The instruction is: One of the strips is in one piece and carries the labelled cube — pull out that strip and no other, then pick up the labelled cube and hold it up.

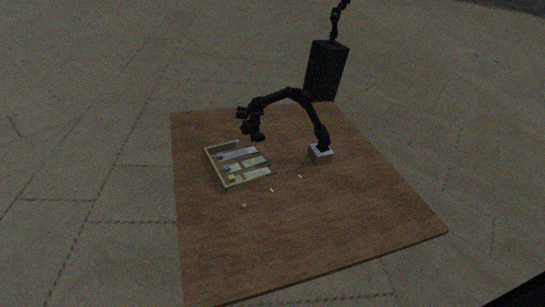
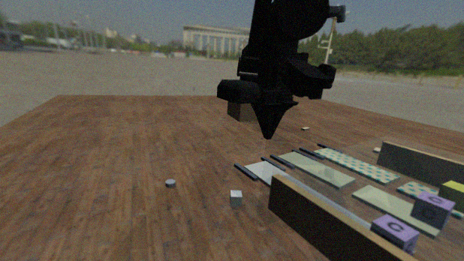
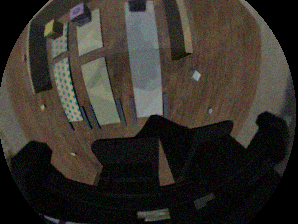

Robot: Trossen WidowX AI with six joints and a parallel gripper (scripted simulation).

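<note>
My gripper tip is 60 mm short of the cube, 100 mm to the left of it and 60 mm above it. Also, from my gripper tip: disc (30 mm behind, 170 mm to the right, 60 mm below).
</note>
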